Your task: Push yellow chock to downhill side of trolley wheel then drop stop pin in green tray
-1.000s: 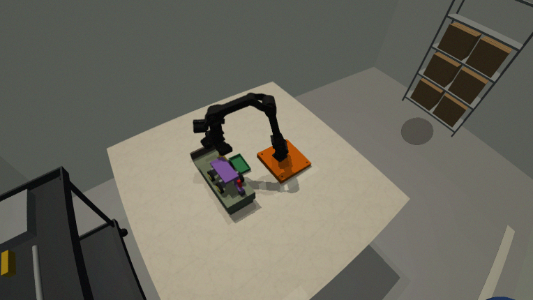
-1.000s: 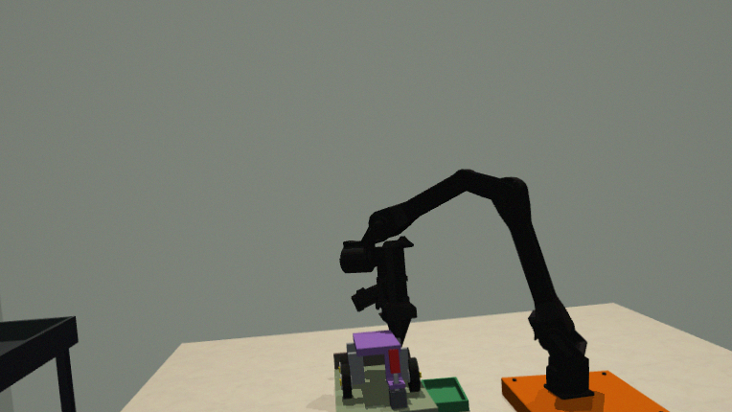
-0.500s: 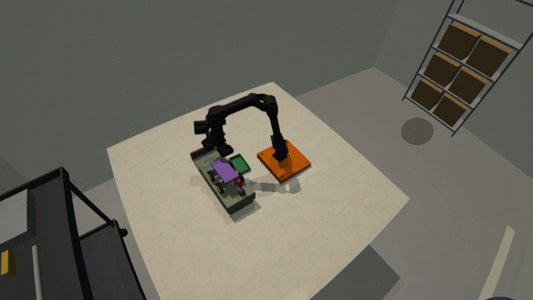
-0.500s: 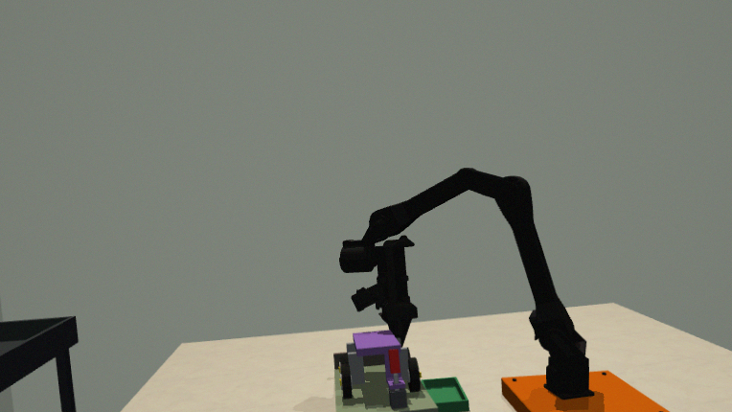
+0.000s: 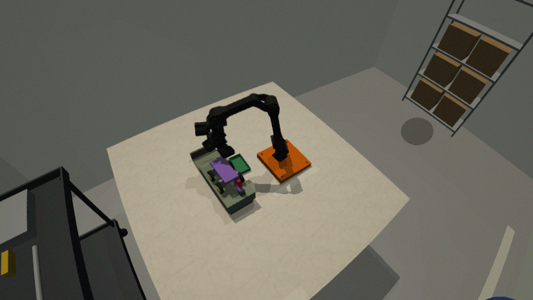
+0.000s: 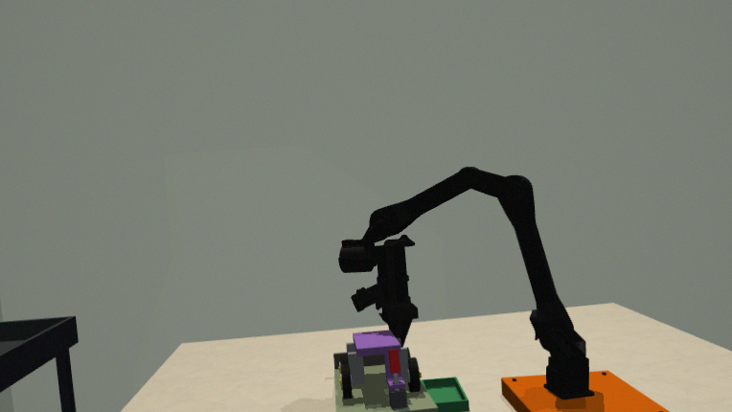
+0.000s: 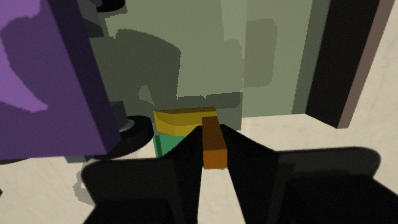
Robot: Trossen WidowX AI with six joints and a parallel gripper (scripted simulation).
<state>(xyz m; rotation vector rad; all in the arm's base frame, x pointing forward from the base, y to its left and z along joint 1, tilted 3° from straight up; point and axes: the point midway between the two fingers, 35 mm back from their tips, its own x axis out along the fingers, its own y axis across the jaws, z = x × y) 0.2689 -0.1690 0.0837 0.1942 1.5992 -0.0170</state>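
Now: the red-headed stop pin 6 cm ahead of my gripper tip, 22 cm to the left of it and 4 cm above it. From my gripper tip the other things lie so: trolley: 7 cm ahead, 12 cm to the left, 2 cm above; yellow chock: 2 cm to the left, 1 cm below; green tray: 7 cm behind, 5 cm to the left, 10 cm below.
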